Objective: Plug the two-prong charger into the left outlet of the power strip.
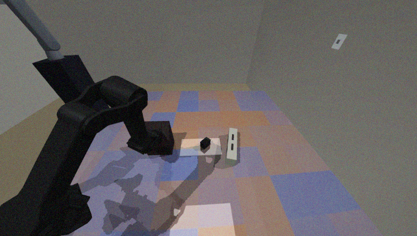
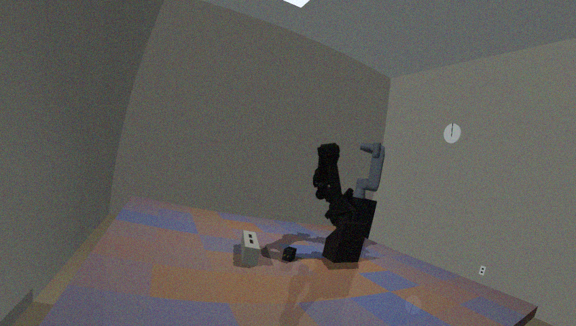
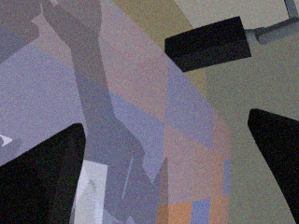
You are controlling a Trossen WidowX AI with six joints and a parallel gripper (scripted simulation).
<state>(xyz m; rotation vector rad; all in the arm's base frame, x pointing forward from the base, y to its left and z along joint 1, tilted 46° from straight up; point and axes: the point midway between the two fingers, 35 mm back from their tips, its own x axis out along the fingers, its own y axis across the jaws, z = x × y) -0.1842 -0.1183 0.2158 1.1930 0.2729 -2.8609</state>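
Right now my gripper tip is 46 cm short of the two-prong charger, 24 cm to the right of it and 13 cm above it.
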